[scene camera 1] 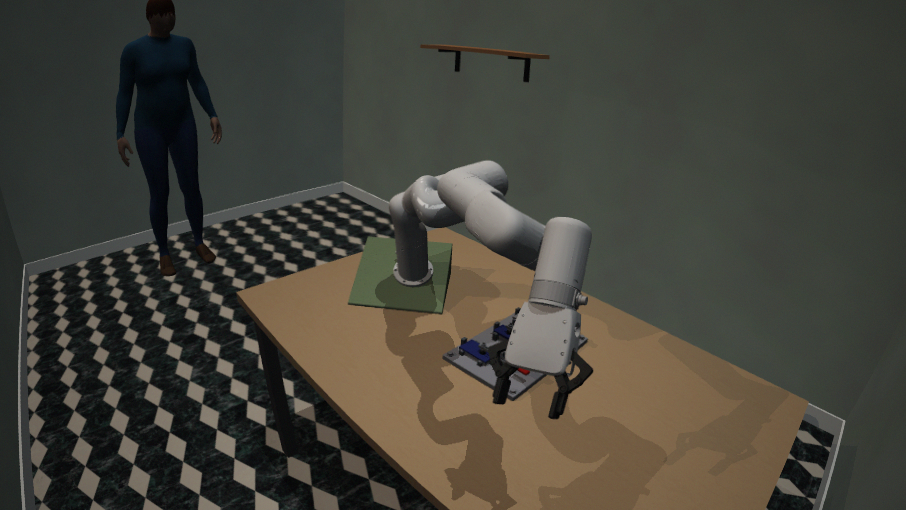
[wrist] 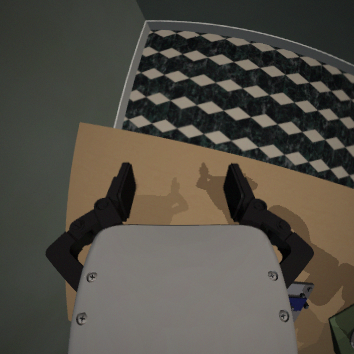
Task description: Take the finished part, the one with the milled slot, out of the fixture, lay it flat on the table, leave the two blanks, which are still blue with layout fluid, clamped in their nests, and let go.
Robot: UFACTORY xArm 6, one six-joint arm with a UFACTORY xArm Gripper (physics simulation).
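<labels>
You'd see my gripper in scene camera 1, and the wrist view shows my gripper too. On my gripper, [scene camera 1: 557,384] and [wrist: 114,208] are the same spot.
</labels>
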